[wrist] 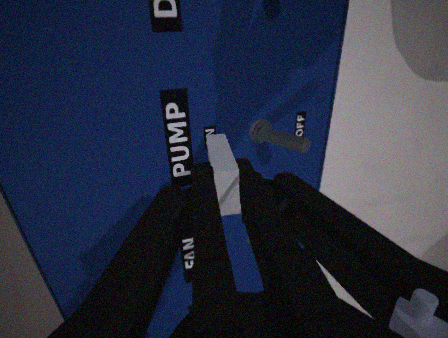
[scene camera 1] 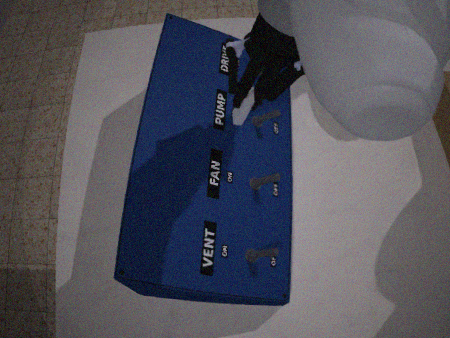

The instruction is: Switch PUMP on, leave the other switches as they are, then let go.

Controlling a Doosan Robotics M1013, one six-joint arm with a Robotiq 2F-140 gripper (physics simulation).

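Places are measured from the arm's base along level axes (x ahead, y left, z up), in metres.
Pixels of known places: gripper, fingertip midpoint: [wrist: 216, 151] [scene camera 1: 237, 117].
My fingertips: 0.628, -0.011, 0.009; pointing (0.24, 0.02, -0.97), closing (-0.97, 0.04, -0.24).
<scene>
Behind a point stands the place of what it marks, as x, y, z.
The blue panel [scene camera 1: 165, 85] @(0.747, -0.045, 0.060) [wrist: 90, 65] @(0.697, -0.089, 0.039) carries a row of grey lever switches. The PUMP switch [scene camera 1: 266, 118] @(0.577, -0.012, 0.005) [wrist: 281, 136] @(0.575, -0.021, 0.009) leans toward its OFF label. The FAN switch [scene camera 1: 265, 181] @(0.588, 0.107, 0.006) and the VENT switch [scene camera 1: 262, 254] @(0.599, 0.225, 0.008) also lean toward OFF in the scene view. The DRIVE switch is hidden behind the gripper there. My gripper [scene camera 1: 243, 112] @(0.628, -0.011, 0.009) [wrist: 216, 151] @(0.628, -0.011, 0.009) is shut with nothing between its fingers. Its pale fingertips are on the ON side of the PUMP lever, apart from it in the wrist view, and partly cover the PUMP ON label [wrist: 210, 133] @(0.632, -0.026, 0.005).
The panel lies on a white table top [scene camera 1: 350, 195] @(0.403, 0.091, -0.108) [wrist: 385, 150] @(0.442, 0.047, -0.108). The pale robot arm [scene camera 1: 375, 75] @(0.567, 0.211, 0.397) reaches in from the upper right. A tiled floor [scene camera 1: 30, 150] shows at the left. The FAN and VENT levers stand along the panel beyond PUMP.
</scene>
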